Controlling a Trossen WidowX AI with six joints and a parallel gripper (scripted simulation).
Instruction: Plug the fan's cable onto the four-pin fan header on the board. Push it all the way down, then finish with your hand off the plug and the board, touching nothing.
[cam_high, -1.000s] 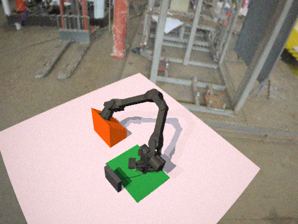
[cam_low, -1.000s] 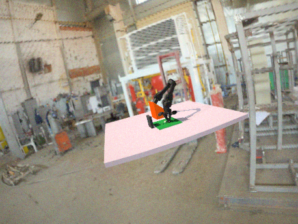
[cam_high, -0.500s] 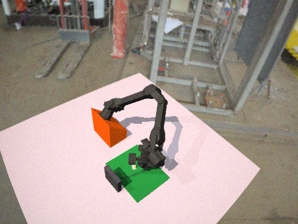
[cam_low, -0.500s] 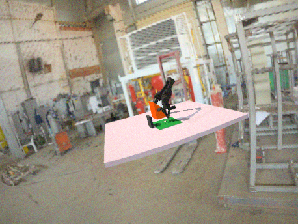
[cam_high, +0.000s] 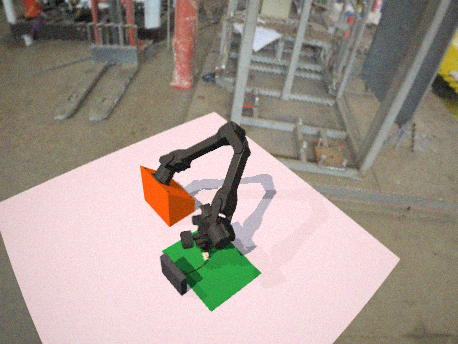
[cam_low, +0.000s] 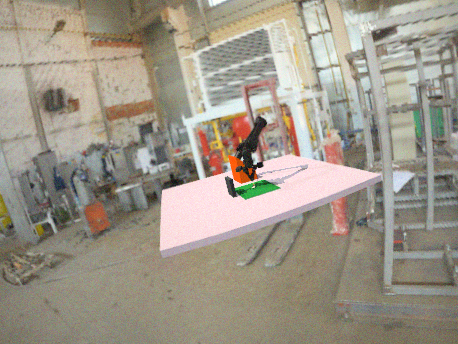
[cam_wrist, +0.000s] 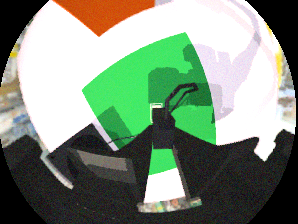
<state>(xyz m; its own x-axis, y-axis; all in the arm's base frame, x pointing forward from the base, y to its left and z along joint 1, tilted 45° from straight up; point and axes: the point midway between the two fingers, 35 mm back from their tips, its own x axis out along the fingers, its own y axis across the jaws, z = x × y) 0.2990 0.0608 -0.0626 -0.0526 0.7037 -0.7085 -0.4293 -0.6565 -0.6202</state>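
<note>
The four-pin fan header lies 60 mm below my gripper tip. Round my gripper tip: green board (70 mm below, 30 mm ahead); then black fan (150 mm to the right, 10 mm ahead); then dark plug (10 mm behind, 10 mm above).
</note>
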